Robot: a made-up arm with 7 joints.
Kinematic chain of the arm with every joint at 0, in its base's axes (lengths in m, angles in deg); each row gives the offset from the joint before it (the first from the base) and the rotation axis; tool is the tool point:
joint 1: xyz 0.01 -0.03 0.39 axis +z
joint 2: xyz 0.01 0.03 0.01 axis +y
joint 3: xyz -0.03 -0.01 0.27 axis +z
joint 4: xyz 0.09 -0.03 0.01 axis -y
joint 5: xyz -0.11 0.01 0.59 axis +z
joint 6: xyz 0.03 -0.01 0 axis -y
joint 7: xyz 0.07 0 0.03 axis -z
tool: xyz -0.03 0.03 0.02
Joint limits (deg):
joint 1: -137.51..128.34
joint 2: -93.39..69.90
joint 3: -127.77..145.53
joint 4: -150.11..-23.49
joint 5: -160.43..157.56
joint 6: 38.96..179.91
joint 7: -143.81..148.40
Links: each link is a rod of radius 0.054 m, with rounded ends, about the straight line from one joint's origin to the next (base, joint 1, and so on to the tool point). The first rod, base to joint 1, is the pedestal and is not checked.
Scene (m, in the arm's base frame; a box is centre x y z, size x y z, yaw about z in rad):
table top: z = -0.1
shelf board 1: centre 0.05 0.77 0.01 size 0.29 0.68 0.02 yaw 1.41
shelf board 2: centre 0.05 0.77 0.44 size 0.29 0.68 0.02 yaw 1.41
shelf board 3: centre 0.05 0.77 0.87 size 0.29 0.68 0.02 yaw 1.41
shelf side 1: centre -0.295 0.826 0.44 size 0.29 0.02 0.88 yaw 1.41
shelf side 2: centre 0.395 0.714 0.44 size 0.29 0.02 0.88 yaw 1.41
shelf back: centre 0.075 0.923 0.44 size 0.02 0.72 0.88 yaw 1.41
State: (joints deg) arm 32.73 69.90 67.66 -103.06 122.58 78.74 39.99
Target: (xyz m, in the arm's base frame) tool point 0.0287 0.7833 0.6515
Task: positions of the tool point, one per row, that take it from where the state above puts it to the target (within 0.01 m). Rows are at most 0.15 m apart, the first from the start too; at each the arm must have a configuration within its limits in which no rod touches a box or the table.
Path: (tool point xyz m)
1: -0.0815 0.7021 0.1974
2: -0.0915 0.6352 0.1958
3: -0.1043 0.5644 0.1997
4: -0.1194 0.4901 0.2066
5: -0.0897 0.5294 0.3198
6: -0.0584 0.5419 0.4357
7: -0.0325 0.5282 0.5483
8: -0.0185 0.4919 0.6515
9: -0.0019 0.5663 0.6715
10: 0.0125 0.6437 0.6728
11: 0.0228 0.7179 0.6626
12: 0.0286 0.7833 0.6515

